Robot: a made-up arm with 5 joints.
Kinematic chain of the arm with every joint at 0, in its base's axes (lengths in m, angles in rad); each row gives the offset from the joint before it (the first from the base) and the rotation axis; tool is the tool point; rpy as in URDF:
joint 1: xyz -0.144 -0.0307 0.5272 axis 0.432 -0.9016 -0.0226
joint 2: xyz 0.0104 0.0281 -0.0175 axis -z
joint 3: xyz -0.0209 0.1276 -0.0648 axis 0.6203 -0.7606 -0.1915
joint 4: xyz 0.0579 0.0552 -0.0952 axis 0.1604 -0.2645 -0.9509
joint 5: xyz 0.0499 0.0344 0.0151 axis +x
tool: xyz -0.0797 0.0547 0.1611 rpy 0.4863 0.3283 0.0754
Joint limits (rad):
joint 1: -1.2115..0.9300
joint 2: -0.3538..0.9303
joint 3: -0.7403..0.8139
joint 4: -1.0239..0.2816
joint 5: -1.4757..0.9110
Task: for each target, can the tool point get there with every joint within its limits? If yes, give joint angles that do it. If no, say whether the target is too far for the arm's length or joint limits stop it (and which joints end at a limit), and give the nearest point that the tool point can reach.
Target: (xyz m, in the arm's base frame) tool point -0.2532 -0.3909 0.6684
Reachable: no: joint limits stop it (at a limit: joint 1, joint 2, joint 3, joint 4, joint 5) | nearest point -0.1071 -0.0071 0.6552 | short by 0.411 m
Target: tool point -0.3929 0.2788 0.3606
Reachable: yes | joints -0.8619 -0.2150 -0.3226 -0.0475 -1.0058
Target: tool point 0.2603 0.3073 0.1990
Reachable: no: too far | nearest point 0.1552 0.2245 0.2830 | short by 0.158 m
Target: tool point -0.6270 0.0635 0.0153
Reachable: no: too far | nearest point -0.4219 0.0843 0.1774 | short by 0.262 m
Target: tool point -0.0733 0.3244 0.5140
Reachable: yes | joints -0.2031 0.1727 0.6279 0.0011 -0.6686
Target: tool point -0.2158 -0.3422 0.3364
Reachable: no: joint limits stop it (at a limit: joint 1, joint 2, joint 3, joint 4, joint 5) | nearest point -0.1502 -0.0716 0.2728 | short by 0.286 m
